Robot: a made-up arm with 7 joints. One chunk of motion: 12 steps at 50 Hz.
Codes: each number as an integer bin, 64 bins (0 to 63) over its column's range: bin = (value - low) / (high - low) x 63, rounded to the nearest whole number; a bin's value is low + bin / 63 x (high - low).
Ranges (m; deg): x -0.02..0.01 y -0.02..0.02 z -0.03..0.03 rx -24..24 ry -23..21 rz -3..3
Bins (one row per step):
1: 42 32 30 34 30 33
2: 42 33 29 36 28 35
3: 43 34 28 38 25 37
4: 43 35 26 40 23 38
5: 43 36 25 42 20 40
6: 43 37 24 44 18 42
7: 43 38 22 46 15 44
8: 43 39 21 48 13 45
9: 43 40 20 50 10 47
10: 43 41 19 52 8 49
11: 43 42 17 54 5 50
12: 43 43 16 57 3 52
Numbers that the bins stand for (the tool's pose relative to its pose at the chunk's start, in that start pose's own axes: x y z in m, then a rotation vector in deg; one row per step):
1: 0.0000 0.0003 -0.0014 1.90 -2.05 0.14
2: 0.0000 0.0010 -0.0024 3.43 -3.44 0.33
3: 0.0005 0.0016 -0.0033 4.95 -5.54 0.52
4: 0.0005 0.0022 -0.0052 6.48 -6.94 0.62
5: 0.0005 0.0029 -0.0062 8.00 -9.03 0.81
6: 0.0005 0.0035 -0.0071 9.52 -10.43 1.00
7: 0.0005 0.0041 -0.0090 11.05 -12.52 1.19
8: 0.0005 0.0048 -0.0100 12.57 -13.92 1.29
9: 0.0005 0.0054 -0.0110 14.10 -16.02 1.48
10: 0.0005 0.0060 -0.0119 15.62 -17.41 1.67
11: 0.0005 0.0067 -0.0138 17.14 -19.51 1.76
12: 0.0005 0.0073 -0.0148 19.43 -20.90 1.95

